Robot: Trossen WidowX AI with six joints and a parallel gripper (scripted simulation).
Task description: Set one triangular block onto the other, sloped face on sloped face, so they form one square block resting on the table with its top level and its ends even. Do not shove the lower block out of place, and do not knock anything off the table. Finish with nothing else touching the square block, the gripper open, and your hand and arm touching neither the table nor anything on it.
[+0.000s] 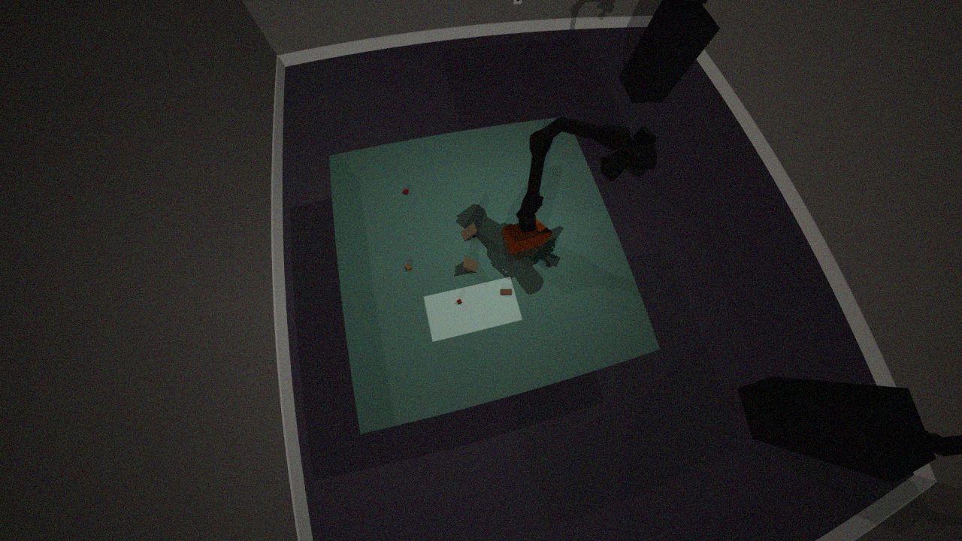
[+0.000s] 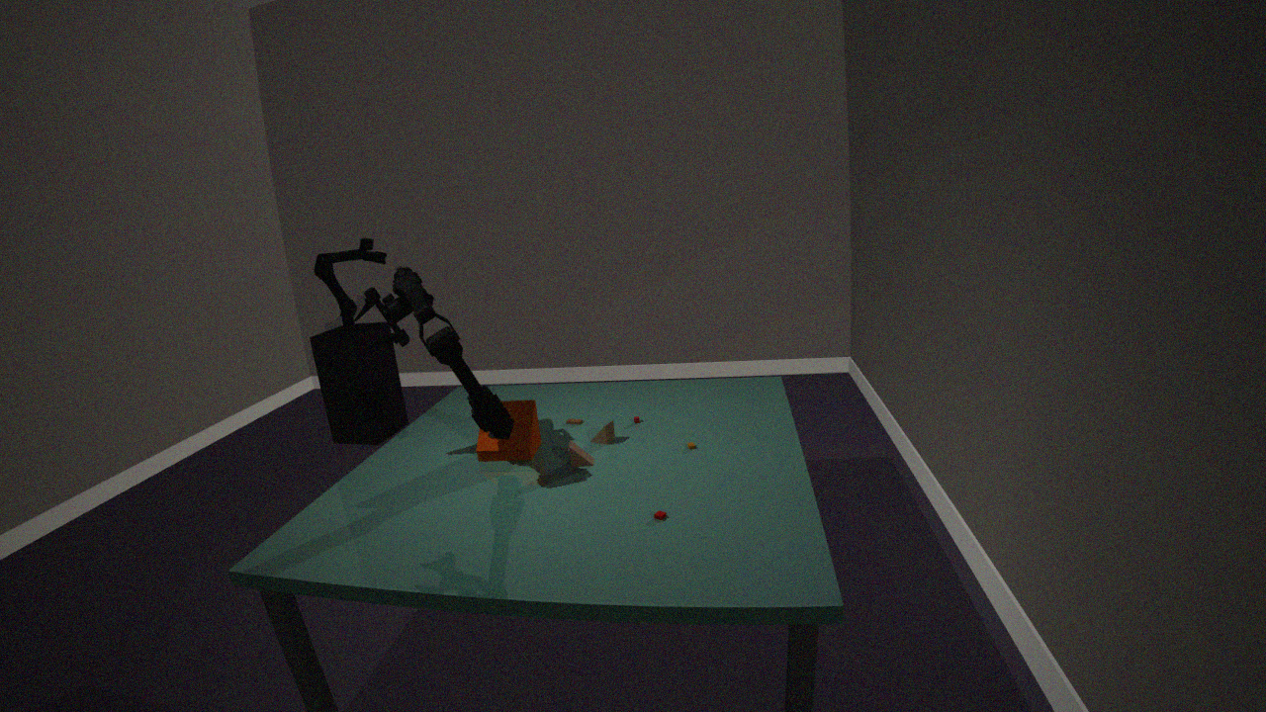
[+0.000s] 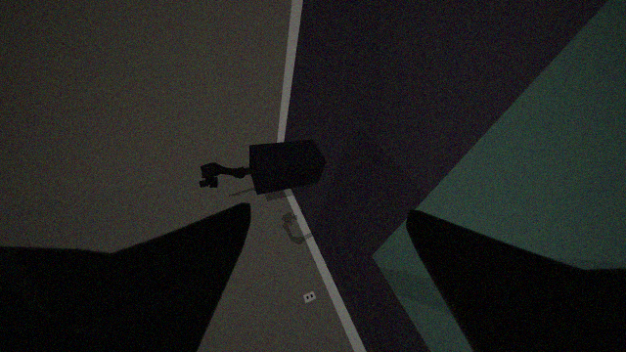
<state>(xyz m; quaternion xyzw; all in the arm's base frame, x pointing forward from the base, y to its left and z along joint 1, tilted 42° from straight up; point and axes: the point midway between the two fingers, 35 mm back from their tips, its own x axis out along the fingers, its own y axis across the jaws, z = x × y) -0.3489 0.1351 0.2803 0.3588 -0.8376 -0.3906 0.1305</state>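
Right now the small brown block is 48 cm ahead of my gripper tip, 40 cm below it and 35 cm to the left of it. The rest, counted from my gripper tip: red cube: 69 cm ahead, 39 cm below, 35 cm to the left.
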